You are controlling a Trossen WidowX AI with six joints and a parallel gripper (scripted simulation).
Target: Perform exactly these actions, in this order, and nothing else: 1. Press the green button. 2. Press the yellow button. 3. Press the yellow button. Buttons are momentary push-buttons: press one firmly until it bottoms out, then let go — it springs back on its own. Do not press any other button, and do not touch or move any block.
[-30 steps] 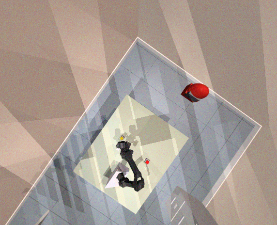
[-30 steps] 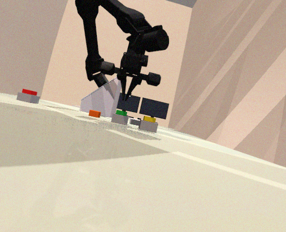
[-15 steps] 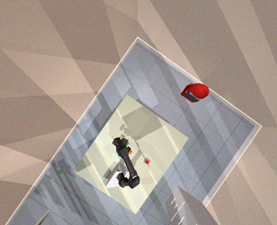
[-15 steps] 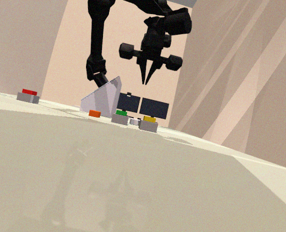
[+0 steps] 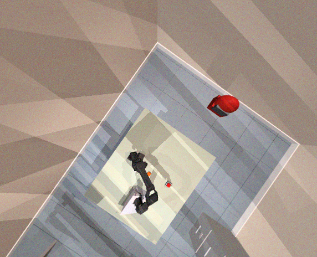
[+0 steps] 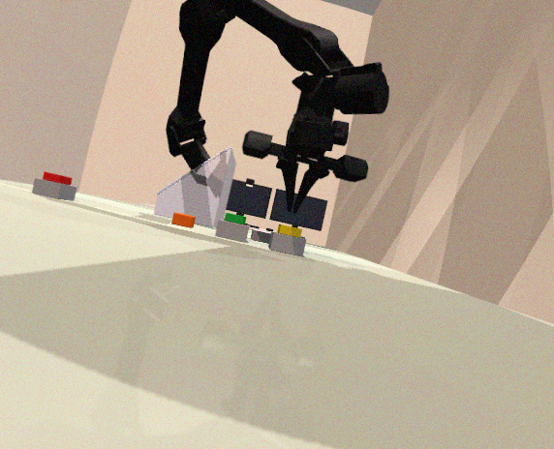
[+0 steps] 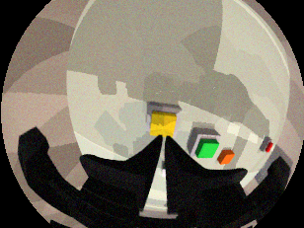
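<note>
Now: gripper tip 30 mm above the yellow button. From my gripper tip the other things lie so: green button (80 mm to the right, 40 mm behind, 30 mm below); red button (390 mm to the right, 90 mm behind, 30 mm below); orange block (160 mm to the right, 100 mm behind, 50 mm below).
</note>
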